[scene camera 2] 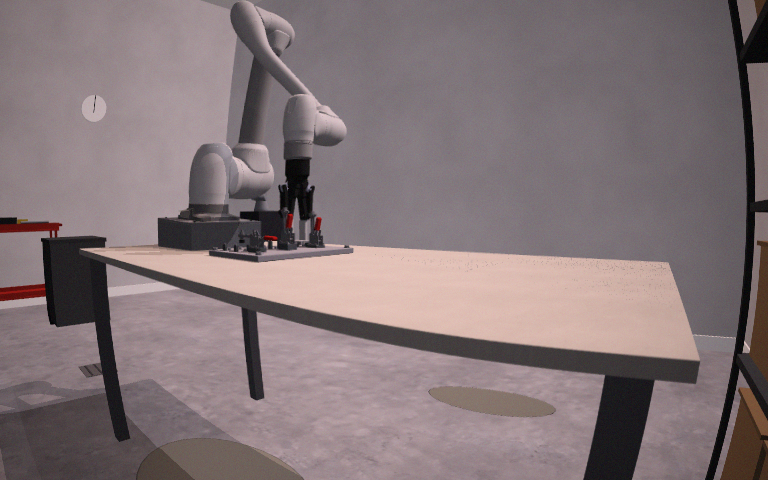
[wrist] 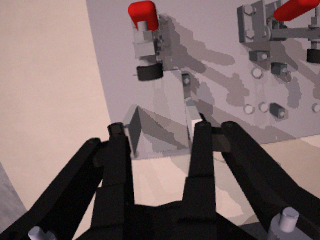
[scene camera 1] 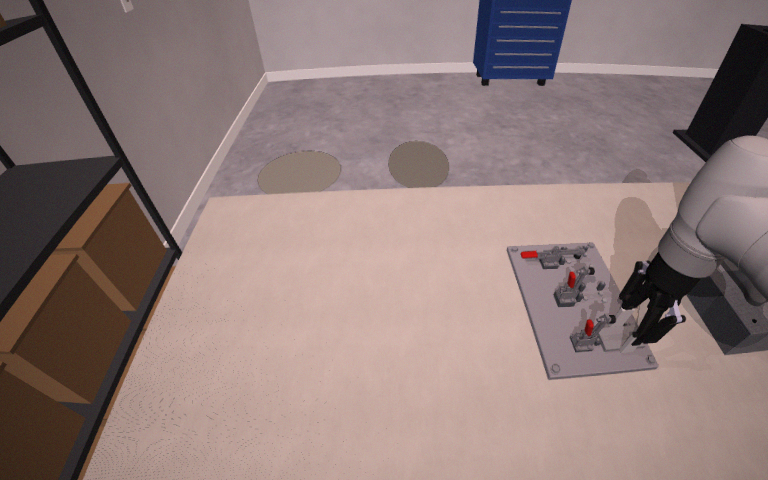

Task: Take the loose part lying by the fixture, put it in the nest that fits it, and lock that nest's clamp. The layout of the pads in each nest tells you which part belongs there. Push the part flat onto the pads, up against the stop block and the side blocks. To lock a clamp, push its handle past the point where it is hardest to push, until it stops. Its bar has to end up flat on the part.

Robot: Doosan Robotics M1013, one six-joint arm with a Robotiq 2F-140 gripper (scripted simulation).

Labels:
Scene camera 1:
my gripper: 620, 338
grey loose part: 612, 338
grey fixture plate: 552, 326

